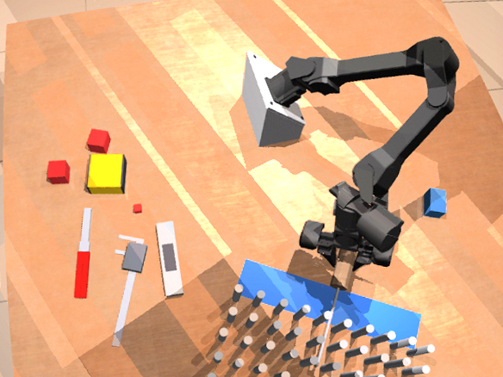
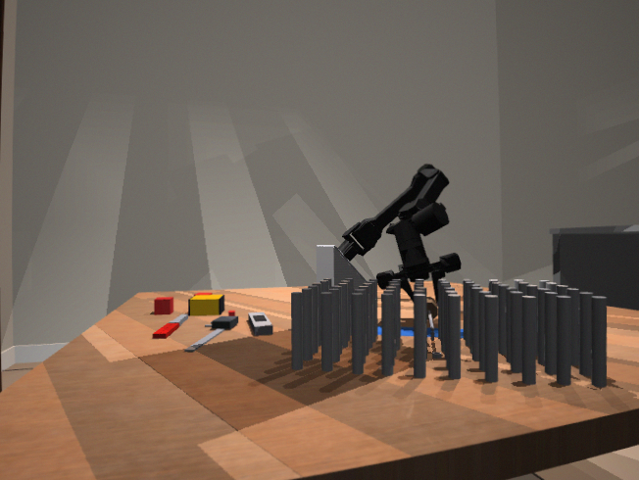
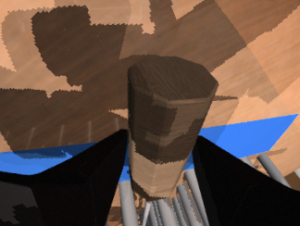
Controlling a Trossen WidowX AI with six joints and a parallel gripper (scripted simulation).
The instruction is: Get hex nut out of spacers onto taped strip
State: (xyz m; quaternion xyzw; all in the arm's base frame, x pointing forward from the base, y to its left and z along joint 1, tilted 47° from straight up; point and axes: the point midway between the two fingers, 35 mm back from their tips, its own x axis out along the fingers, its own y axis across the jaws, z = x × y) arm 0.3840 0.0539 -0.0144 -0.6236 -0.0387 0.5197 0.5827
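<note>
Now: gripper tip 60 mm short of the blue taped strip, 50 mm to the left of it and 40 mm above it. Also, from my gripper tip: light blue cube 80 mm behind, 280 mm to the left, 20 mm below; then hook tool 90 mm ahead, 60 mm to the right; then red-handled tool 210 mm behind, 520 mm to the right, 30 mm below.
</note>
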